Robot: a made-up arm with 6 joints. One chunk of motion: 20 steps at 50 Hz.
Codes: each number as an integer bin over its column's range. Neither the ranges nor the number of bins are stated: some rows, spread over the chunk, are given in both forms.
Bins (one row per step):
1: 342 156 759 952 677 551
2: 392 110 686 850 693 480
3: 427 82 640 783 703 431
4: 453 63 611 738 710 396
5: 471 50 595 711 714 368
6: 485 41 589 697 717 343
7: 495 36 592 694 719 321
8: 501 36 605 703 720 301
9: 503 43 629 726 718 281
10: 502 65 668 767 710 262
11: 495 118 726 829 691 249
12: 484 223 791 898 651 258
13: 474 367 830 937 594 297
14: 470 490 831 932 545 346
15: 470 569 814 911 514 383
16: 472 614 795 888 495 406
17: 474 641 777 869 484 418
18: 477 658 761 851 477 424
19: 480 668 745 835 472 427
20: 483 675 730 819 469 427
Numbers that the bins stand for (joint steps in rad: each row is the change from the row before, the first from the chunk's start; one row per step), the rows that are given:
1: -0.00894 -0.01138 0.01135 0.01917 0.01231 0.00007
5: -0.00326 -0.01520 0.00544 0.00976 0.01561 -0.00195
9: -0.00185 -0.01545 0.00667 0.01034 0.01597 -0.00291
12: -0.00268 -0.00896 0.01250 0.01706 0.01000 -0.00316
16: -0.00321 0.00513 0.01265 0.01667 -0.00390 -0.00153
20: -0.00273 0.00732 0.01031 0.01397 -0.00622 -0.00130
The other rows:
2: -0.00673 -0.01304 0.00872 0.01518 0.01374 -0.00071
3: -0.00519 -0.01405 0.00706 0.01257 0.01463 -0.00125
4: -0.00405 -0.01473 0.00602 0.01081 0.01525 -0.00164
6: -0.00264 -0.01552 0.00523 0.00921 0.01588 -0.00222
7: -0.00220 -0.01570 0.00533 0.00909 0.01606 -0.00247
8: -0.00193 -0.01570 0.00580 0.00944 0.01614 -0.00269
10: -0.00189 -0.01466 0.00807 0.01194 0.01525 -0.00312
11: -0.00220 -0.01275 0.01016 0.01436 0.01356 -0.00326
13: -0.00312 -0.00377 0.01391 0.01858 0.00492 -0.00273
14: -0.00330 0.00066 0.01395 0.01838 0.00055 -0.00219
15: -0.00330 0.00350 0.01333 0.01756 -0.00221 -0.00178
17: -0.00312 0.00610 0.01200 0.01592 -0.00488 -0.00140
18: -0.00299 0.00671 0.01142 0.01522 -0.00550 -0.00133
19: -0.00286 0.00707 0.01085 0.01460 -0.00595 -0.00130

